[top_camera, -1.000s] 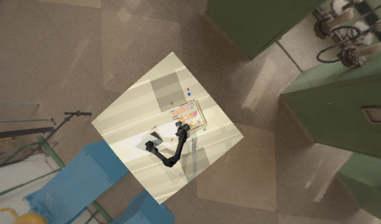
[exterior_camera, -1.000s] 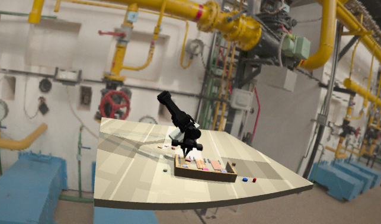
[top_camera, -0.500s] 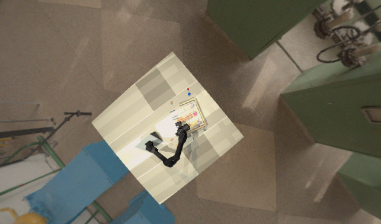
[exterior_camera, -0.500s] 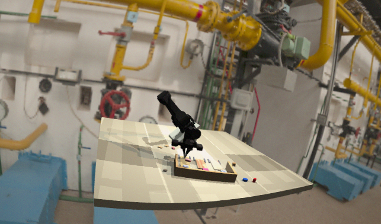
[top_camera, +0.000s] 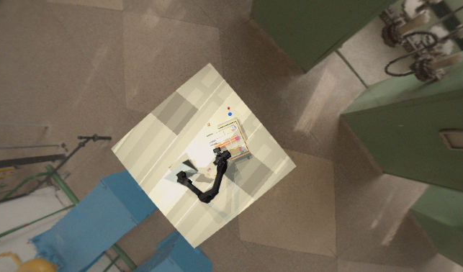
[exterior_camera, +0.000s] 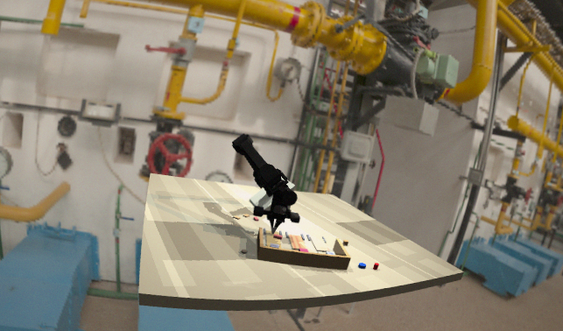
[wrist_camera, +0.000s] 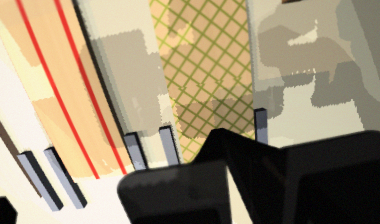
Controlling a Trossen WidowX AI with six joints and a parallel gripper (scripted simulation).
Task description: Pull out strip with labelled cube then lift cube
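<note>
Right now my gripper tip is 9 cm short of the strip and 2 cm to the left of it. Also, from my gripper tip: red piece 32 cm ahead, 32 cm to the left, 1 cm above; grey disc 20 cm ahead, 16 cm to the right; blue disc 30 cm ahead, 27 cm to the left.
</note>
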